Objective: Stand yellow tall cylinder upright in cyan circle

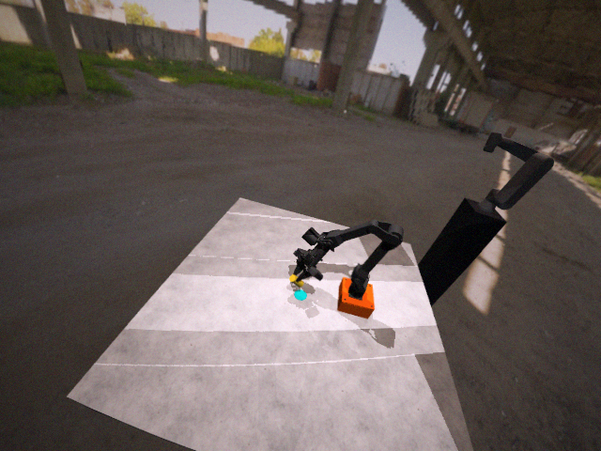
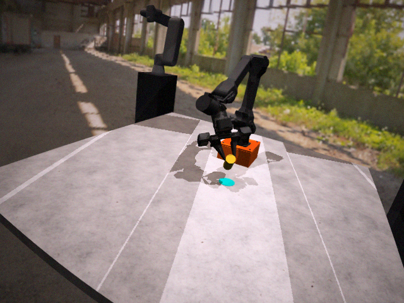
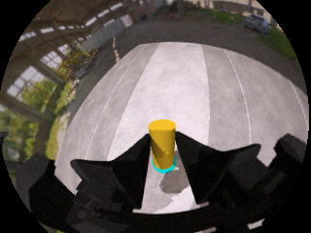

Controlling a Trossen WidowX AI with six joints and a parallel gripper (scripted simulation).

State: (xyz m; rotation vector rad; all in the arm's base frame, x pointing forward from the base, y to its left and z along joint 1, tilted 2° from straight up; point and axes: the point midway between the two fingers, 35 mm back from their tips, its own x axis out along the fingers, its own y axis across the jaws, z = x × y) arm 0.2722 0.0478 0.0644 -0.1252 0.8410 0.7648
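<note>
Right now my gripper tip is 11 cm above the cyan circle, 5 cm past it and 1 cm to the left of it. Round my gripper tip: yellow cylinder (2 cm below, 1 cm behind).
</note>
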